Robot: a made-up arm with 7 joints. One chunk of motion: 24 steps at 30 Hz.
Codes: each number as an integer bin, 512 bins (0 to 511) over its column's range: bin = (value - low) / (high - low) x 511, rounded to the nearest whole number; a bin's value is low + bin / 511 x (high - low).
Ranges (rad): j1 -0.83..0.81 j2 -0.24..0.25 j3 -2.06..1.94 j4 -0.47..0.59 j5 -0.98..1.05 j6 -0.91..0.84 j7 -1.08..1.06
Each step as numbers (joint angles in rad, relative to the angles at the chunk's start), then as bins.
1 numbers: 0.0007 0.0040 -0.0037 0.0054 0.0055 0.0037 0.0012
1 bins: 259 254 263 229 248 267 258
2 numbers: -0.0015 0.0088 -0.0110 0.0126 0.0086 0.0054 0.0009
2 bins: 258 259 262 233 249 267 258
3 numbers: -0.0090 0.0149 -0.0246 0.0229 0.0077 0.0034 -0.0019
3 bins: 256 266 260 238 249 267 257
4 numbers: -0.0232 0.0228 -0.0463 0.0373 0.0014 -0.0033 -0.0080
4 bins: 251 274 257 245 247 265 256
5 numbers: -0.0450 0.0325 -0.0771 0.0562 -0.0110 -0.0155 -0.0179
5 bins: 245 284 253 254 244 261 254
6 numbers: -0.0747 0.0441 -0.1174 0.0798 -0.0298 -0.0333 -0.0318
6 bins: 235 296 248 265 239 256 250
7 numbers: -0.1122 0.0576 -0.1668 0.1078 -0.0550 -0.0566 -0.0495
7 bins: 224 310 242 279 233 249 246
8 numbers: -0.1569 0.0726 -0.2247 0.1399 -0.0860 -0.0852 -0.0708
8 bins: 210 326 234 294 225 241 241
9 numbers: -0.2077 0.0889 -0.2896 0.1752 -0.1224 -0.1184 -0.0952
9 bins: 194 343 226 311 216 231 235
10 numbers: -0.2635 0.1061 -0.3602 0.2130 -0.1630 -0.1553 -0.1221
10 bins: 177 361 217 329 206 220 229
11 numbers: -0.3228 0.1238 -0.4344 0.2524 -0.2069 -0.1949 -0.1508
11 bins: 158 379 208 348 195 209 222
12 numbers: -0.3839 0.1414 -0.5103 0.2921 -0.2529 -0.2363 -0.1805
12 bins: 139 398 198 367 183 197 215
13 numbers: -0.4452 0.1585 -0.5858 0.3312 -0.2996 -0.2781 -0.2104
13 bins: 120 416 188 386 171 185 208
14 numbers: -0.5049 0.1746 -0.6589 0.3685 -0.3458 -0.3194 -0.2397
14 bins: 101 432 179 404 160 172 201
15 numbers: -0.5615 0.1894 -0.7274 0.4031 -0.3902 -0.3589 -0.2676
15 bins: 84 448 170 421 148 161 194
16 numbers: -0.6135 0.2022 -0.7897 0.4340 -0.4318 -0.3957 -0.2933
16 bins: 67 461 162 436 138 150 188
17 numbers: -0.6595 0.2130 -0.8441 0.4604 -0.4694 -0.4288 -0.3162
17 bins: 53 472 155 449 129 141 182
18 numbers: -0.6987 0.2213 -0.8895 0.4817 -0.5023 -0.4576 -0.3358
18 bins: 41 481 150 459 120 132 178
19 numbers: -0.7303 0.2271 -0.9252 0.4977 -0.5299 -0.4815 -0.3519
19 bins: 31 487 145 467 113 125 174
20 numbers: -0.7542 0.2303 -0.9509 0.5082 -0.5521 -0.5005 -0.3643
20 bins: 24 490 142 472 108 120 171
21 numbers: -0.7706 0.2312 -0.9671 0.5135 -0.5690 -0.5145 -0.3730
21 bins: 19 491 140 474 103 115 169
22 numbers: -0.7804 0.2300 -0.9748 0.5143 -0.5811 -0.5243 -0.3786
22 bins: 15 490 139 475 100 113 167
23 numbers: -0.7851 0.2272 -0.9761 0.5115 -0.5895 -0.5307 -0.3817
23 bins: 14 487 138 473 98 111 167
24 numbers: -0.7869 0.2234 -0.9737 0.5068 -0.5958 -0.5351 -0.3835
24 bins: 13 483 139 471 97 109 166
